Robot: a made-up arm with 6 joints.
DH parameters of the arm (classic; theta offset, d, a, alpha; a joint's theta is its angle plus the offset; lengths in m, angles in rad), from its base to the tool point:
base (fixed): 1.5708 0.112 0 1.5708
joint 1: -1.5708 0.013 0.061 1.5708
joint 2: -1.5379 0 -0.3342 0
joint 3: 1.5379 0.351 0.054 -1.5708
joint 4: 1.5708 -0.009 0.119 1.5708
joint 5: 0 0.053 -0.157 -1.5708
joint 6: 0 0.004 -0.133 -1.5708
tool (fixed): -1.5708 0.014 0 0
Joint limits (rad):
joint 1: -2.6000..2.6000
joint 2: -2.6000..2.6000
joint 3: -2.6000..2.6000
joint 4: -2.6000..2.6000
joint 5: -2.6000..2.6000
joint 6: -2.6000..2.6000
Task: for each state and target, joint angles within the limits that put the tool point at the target. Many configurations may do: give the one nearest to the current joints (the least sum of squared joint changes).
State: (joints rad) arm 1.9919 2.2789 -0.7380 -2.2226 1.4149 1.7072
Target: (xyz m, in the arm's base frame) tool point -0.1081 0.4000 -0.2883
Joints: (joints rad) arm 2.3874 2.2722 -0.6104 -1.9585 1.5514 1.5862
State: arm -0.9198 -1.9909 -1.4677 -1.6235 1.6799 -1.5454
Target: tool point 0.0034 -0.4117 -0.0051
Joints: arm -0.6363 -2.3228 -1.6907 -1.4750 1.4578 -1.5329
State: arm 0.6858 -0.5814 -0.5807 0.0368 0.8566 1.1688
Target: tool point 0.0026 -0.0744 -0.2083
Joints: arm 0.8519 -0.6799 -0.5183 0.2128 1.1332 1.2368
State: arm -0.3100 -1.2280 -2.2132 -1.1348 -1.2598 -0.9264
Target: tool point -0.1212 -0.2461 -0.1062
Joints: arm 0.0099 -1.5018 -2.0002 -1.0131 -1.4678 -0.8898
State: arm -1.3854 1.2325 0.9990 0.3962 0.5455 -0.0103
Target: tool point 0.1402 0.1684 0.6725
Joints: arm -1.2802 1.6145 1.0070 0.2934 0.3654 -0.1254
